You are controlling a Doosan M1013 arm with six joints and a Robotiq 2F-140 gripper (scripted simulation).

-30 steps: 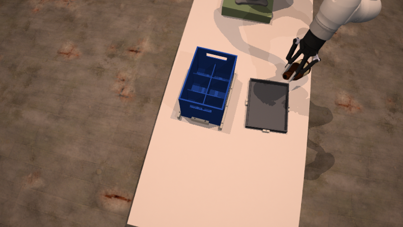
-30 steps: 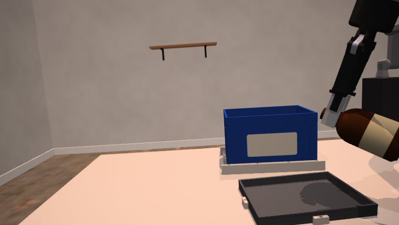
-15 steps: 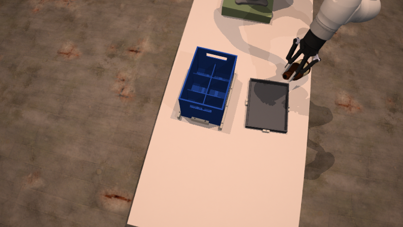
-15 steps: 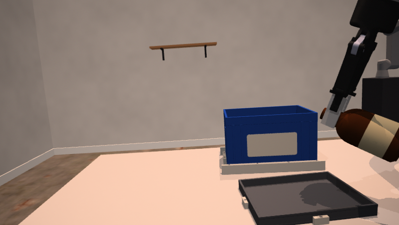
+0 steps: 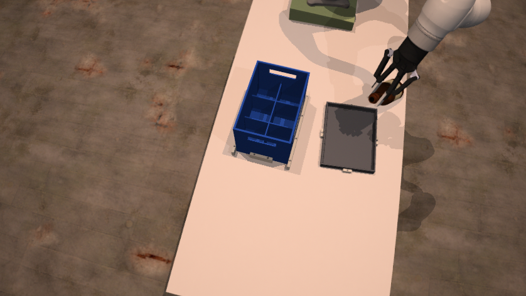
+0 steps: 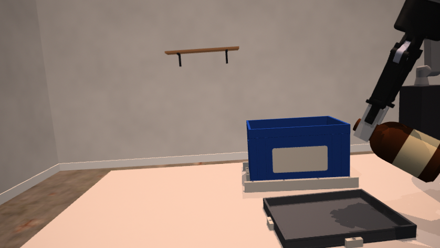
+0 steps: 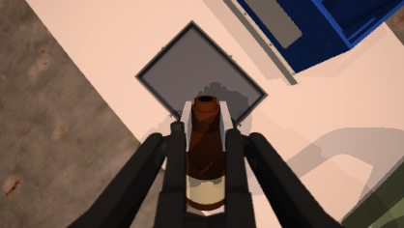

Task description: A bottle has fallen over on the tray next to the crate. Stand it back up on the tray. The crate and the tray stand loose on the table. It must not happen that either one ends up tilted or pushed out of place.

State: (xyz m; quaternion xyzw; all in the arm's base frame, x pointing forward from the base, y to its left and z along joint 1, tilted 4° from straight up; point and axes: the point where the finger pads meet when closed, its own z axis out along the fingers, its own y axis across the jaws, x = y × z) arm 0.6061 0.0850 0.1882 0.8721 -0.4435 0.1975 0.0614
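My gripper is now 30 mm past the brown bottle, 30 mm to the right of it and 40 mm above it. Round my hand: blue crate: 330 mm to the right, 130 mm below; dark grey tray: 50 mm ahead, 50 mm to the right, 210 mm below.
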